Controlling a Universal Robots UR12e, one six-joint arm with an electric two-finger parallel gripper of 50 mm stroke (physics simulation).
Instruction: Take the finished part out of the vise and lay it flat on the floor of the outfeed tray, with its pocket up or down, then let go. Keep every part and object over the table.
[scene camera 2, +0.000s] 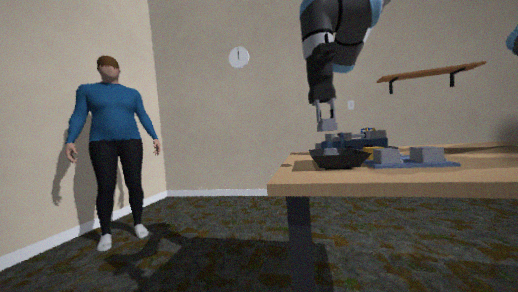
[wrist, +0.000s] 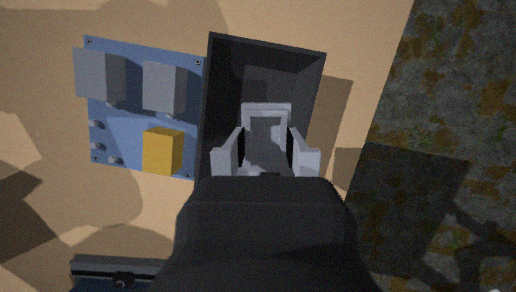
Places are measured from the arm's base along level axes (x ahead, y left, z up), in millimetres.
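Pixels of known places: gripper, between the fingertips: (scene camera 2: 326, 121) (wrist: 265, 139).
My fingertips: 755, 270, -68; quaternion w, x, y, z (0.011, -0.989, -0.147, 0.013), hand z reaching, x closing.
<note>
Behind a point stands the place of what it marks, as x, y, z.
My gripper (scene camera 2: 325, 119) {755, 270, -68} (wrist: 265, 139) {755, 270, -68} is shut on the finished part, a light grey block whose rectangular pocket faces up in the wrist view. The held part (scene camera 2: 327, 125) {753, 300, -81} (wrist: 266, 108) {748, 295, -74} looks about level and hangs above the black outfeed tray (scene camera 2: 341, 161) {725, 349, -177} (wrist: 218, 85) {680, 296, -173}, apart from it in the scene view. In the wrist view it is over the tray's middle to near end, and the gripper body hides that end. A grey piece (scene camera 2: 330, 149) {748, 216, -155} shows at the tray in the scene view. The vise (scene camera 2: 361, 142) {614, -92, -154} (wrist: 117, 262) {566, -70, -187} stands behind the tray, partly cut off at the wrist view's lower left.
A blue plate (scene camera 2: 431, 164) {531, 312, -195} (wrist: 124, 131) {549, 186, -193} beside the tray bears two grey blocks (scene camera 2: 426, 154) {532, 293, -173} (wrist: 156, 86) {608, 273, -157}, a yellow block (scene camera 2: 369, 151) {638, 214, -167} (wrist: 157, 152) {622, 186, -157} and several pegs. The table edge (scene camera 2: 350, 190) {720, 480, -216} runs close to the tray's other side. A person (scene camera 2: 114, 115) stands by the wall.
</note>
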